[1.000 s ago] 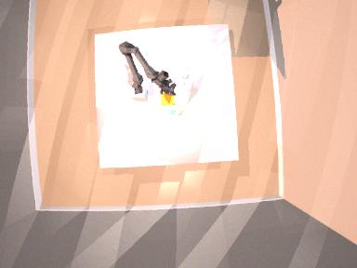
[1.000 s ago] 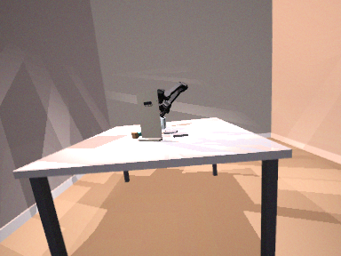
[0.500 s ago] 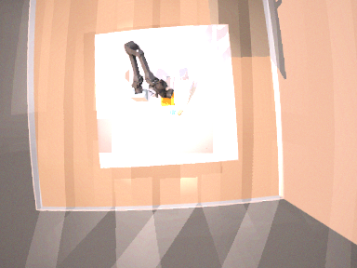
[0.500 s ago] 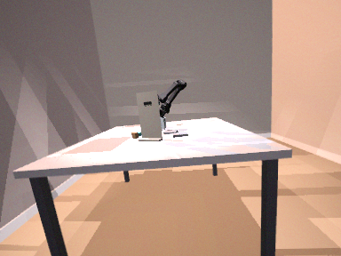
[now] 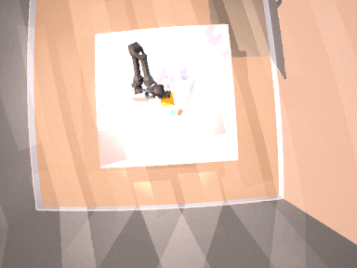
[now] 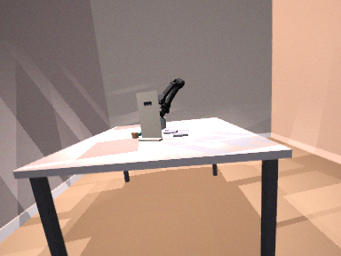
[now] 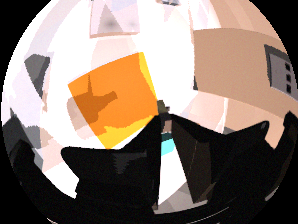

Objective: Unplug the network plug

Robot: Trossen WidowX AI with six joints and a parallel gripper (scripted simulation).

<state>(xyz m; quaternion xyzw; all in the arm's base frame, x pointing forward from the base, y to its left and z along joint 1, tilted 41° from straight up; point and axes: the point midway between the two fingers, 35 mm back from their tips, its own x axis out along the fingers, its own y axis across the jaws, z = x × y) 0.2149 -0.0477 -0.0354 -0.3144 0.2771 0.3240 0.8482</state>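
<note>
The orange marked square lies 80 mm below my gripper tip and 10 mm behind it. Also, from my gripper tip: cyan block 120 mm to the right, 70 mm below, 30 mm ahead; then brown piece 130 mm to the right, 90 mm ahead, 60 mm below; then network plug right at my gripper tip.
</note>
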